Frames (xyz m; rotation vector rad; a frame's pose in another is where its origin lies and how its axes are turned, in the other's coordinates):
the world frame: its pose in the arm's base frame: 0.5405 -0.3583 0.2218 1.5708 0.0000 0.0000
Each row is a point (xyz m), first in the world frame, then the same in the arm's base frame.
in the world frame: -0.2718 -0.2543 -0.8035
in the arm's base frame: 0.2687 0.4452 -0.0325
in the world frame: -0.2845 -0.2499 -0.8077
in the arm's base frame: 0.2560 0.4494 -0.0281
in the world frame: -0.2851 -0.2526 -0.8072
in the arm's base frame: 0.2554 0.4489 -0.0308
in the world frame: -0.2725 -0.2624 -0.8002
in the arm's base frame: 0.2680 0.4419 -0.0406
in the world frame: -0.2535 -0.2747 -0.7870
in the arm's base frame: 0.2870 0.4287 -0.0529
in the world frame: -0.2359 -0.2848 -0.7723
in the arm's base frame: 0.3046 0.4140 -0.0630
